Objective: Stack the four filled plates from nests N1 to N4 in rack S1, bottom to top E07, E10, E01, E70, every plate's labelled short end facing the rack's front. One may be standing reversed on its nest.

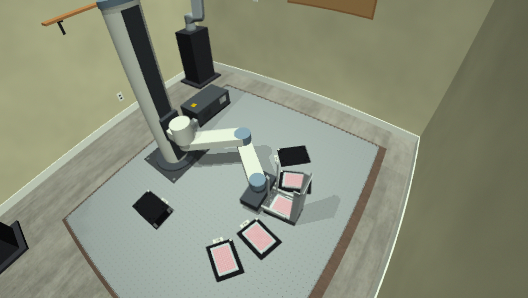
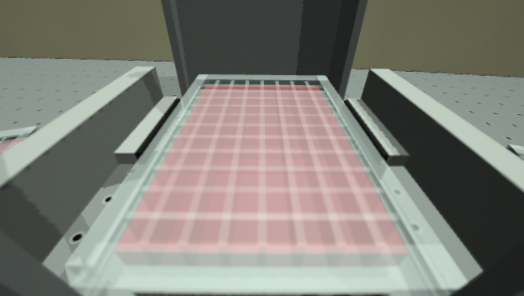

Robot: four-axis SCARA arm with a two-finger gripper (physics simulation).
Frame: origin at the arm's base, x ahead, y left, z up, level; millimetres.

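Where they show: gripper, fingertip midpoint: [image 1: 290, 207] [image 2: 262, 87]; arm's base at its link origin: [image 1: 176, 155].
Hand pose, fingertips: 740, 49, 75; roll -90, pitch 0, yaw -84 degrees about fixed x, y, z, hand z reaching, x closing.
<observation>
Things, the pixels of their top centre, and the offset from my fingertips, as dx, dy, dz. "spot": a spot on its surface instead.
- clear-edged plate at its top centre: [image 2: 262, 123] [image 1: 285, 206] -24, -2, -6
- front-left plate at its top centre: [image 1: 223, 258] -111, -345, -36
- front-middle plate at its top centre: [image 1: 258, 236] -49, -180, -36
- bare black nest at its top centre: [image 1: 293, 153] -160, +314, -40
- dark control box at a spot on its surface: [image 1: 207, 105] spot: -780, +300, +49
My gripper [image 1: 281, 202] [image 2: 262, 87] is shut on a clear-edged plate [image 1: 282, 207] [image 2: 262, 175] with pink contents, one finger along each long side. The plate is level inside the rack [image 1: 298, 205] [image 2: 240, 40], low between its posts, its far short end near the tall dark back panel. Its label does not show, and whether it touches what is below cannot be told. Three other pink-filled plates lie on black nests: a front-left plate [image 1: 224, 259], a front-middle plate [image 1: 259, 237] and a plate behind the rack [image 1: 293, 180]. Their codes are unreadable.
A bare black nest [image 1: 294, 155] lies behind the rack, and another black nest [image 1: 151, 207] lies at the left. The arm's column [image 1: 137, 80] stands at the back left beside a dark control box [image 1: 207, 105]. The rack's upright posts stand close to the gripper.
</observation>
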